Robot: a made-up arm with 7 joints. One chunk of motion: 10 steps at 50 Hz.
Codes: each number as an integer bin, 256 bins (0 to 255) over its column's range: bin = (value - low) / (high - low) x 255, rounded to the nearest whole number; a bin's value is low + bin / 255 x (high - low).
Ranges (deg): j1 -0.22..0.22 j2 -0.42..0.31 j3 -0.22..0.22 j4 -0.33..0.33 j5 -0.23..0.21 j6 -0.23..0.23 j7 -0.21..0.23
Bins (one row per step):
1: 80 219 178 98 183 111 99
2: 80 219 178 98 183 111 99
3: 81 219 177 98 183 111 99
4: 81 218 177 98 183 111 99
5: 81 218 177 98 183 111 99
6: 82 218 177 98 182 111 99
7: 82 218 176 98 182 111 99
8: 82 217 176 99 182 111 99
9: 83 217 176 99 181 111 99
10: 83 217 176 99 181 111 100
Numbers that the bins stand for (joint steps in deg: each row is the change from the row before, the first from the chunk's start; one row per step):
1: -0.082 0.207 0.087 -0.076 0.086 -0.030 -0.039
2: -0.082 0.207 0.087 -0.076 0.086 -0.030 -0.039
3: -0.080 0.207 0.085 -0.076 0.086 -0.030 -0.039
4: -0.080 0.204 0.085 -0.076 0.086 -0.030 -0.039
5: -0.080 0.204 0.085 -0.076 0.086 -0.030 -0.039
6: -0.079 0.204 0.085 -0.076 0.084 -0.030 -0.039
7: -0.079 0.204 0.084 -0.076 0.084 -0.030 -0.039
8: -0.079 0.201 0.084 -0.074 0.084 -0.030 -0.039
9: -0.077 0.201 0.084 -0.074 0.082 -0.030 -0.039
10: -0.077 0.201 0.084 -0.074 0.082 -0.030 -0.037

